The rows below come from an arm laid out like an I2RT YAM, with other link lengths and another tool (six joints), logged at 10 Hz.
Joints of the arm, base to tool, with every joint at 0 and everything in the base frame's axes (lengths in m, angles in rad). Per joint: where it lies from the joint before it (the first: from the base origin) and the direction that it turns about. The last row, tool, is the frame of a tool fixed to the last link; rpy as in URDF.
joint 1: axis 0 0 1 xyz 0.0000 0.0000 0.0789
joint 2: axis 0 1 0 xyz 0.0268 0.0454 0.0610
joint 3: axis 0 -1 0 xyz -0.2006 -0.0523 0.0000
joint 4: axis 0 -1 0 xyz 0.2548 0.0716 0.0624
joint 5: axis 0 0 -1 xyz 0.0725 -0.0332 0.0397
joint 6: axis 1 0 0 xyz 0.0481 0.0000 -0.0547
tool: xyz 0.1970 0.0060 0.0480 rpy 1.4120 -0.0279 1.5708
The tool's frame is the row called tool.
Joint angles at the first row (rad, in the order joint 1, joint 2, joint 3, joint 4, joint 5, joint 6):
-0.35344, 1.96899, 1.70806, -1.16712, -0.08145, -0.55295
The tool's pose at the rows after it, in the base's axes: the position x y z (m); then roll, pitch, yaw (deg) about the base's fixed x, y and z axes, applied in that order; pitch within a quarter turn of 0, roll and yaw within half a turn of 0:
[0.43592 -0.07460 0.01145 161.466 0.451 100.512]
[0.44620 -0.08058 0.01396 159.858 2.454 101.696]
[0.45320 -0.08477 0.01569 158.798 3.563 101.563]
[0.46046 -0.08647 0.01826 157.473 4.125 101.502]
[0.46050 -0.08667 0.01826 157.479 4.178 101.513]
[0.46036 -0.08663 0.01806 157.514 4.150 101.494]
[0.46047 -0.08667 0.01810 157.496 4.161 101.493]
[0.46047 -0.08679 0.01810 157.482 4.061 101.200]
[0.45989 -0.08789 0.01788 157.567 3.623 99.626]
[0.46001 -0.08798 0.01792 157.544 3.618 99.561]
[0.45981 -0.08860 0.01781 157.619 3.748 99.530]
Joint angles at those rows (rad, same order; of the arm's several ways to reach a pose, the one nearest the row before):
-0.35345, 1.96899, 1.70804, -1.16405, -0.07726, -0.55982
-0.35383, 1.96862, 1.70806, -1.12401, -0.06582, -0.58386
-0.35343, 1.96902, 1.70810, -1.09771, -0.05893, -0.58346
-0.35343, 1.96861, 1.70805, -1.07327, -0.06275, -0.58308
-0.35343, 1.96859, 1.70804, -1.07290, -0.06198, -0.58346
-0.35342, 1.96898, 1.70804, -1.07327, -0.06198, -0.58306
-0.35342, 1.96901, 1.70811, -1.07293, -0.06199, -0.58307
-0.35344, 1.96897, 1.70802, -1.07326, -0.06236, -0.57774
-0.35343, 1.96899, 1.70804, -1.07669, -0.06161, -0.54951
-0.35344, 1.96897, 1.70801, -1.07630, -0.06162, -0.54837
-0.35343, 1.96897, 1.70805, -1.07634, -0.05893, -0.54836

